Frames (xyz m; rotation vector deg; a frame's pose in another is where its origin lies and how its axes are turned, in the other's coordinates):
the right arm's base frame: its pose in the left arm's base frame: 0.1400 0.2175 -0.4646 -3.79 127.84 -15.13
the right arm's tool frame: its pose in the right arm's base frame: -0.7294 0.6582 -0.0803 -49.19 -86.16 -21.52
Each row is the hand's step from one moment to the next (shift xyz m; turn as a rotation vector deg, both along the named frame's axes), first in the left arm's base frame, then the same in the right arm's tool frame.
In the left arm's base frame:
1: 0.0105 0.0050 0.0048 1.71 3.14 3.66
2: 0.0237 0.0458 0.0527 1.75 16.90 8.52
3: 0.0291 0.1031 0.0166 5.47 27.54 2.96
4: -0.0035 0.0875 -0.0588 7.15 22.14 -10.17
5: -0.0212 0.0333 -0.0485 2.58 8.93 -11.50
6: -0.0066 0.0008 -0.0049 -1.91 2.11 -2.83
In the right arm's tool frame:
1: 0.0046 -0.0060 0.0101 -1.02 -1.09 4.89
2: -0.0152 -0.0148 0.0706 -2.90 4.52 18.23
3: 0.0201 0.0348 0.1007 4.77 11.48 25.35
4: 0.0482 0.0849 0.0399 14.56 14.11 15.28
5: 0.0226 0.0581 -0.0046 10.84 9.75 2.46
6: -0.0011 0.0071 -0.0041 0.86 3.90 -0.38

